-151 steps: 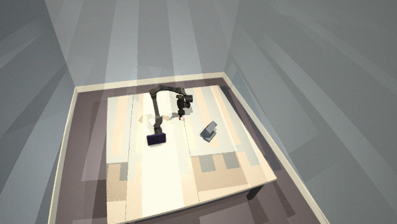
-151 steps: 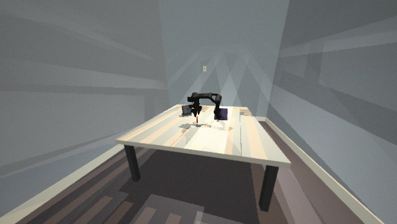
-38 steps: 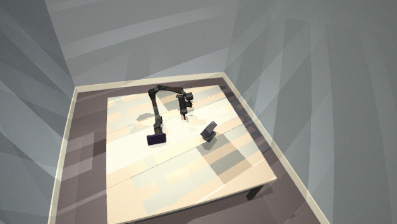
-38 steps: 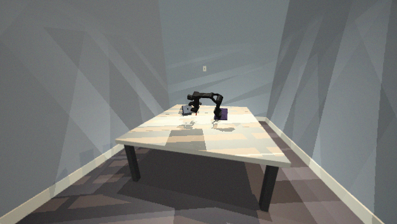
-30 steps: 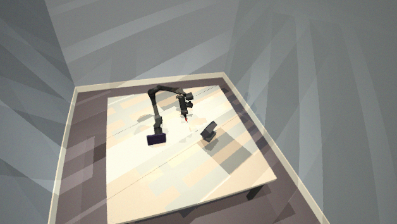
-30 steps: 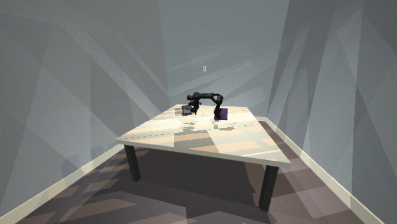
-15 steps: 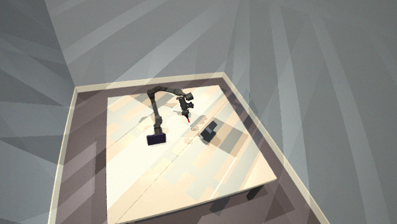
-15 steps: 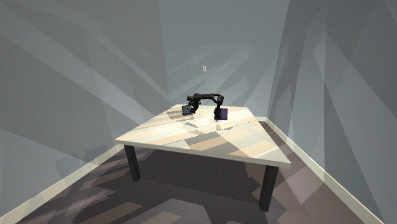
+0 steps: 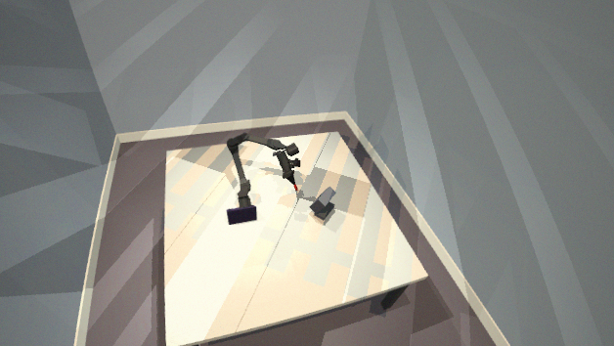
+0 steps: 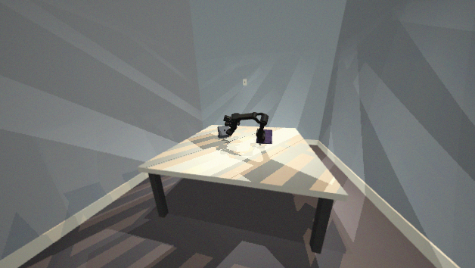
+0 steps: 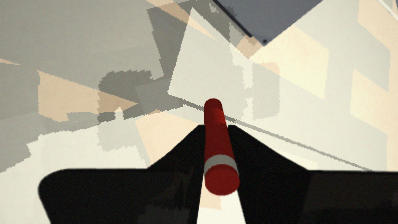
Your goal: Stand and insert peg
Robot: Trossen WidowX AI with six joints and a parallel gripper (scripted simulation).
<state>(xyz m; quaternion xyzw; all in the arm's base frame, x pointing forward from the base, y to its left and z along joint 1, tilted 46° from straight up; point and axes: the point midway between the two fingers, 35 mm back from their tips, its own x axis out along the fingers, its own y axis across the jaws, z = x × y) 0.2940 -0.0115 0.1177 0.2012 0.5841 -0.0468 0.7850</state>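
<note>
The sloped panel is 14 cm ahead of my gripper tip, 13 cm to the right of it and 3 cm below it. From my gripper tip the other things lie so: red peg (1 cm behind, 1 cm to the left, 1 cm above).
</note>
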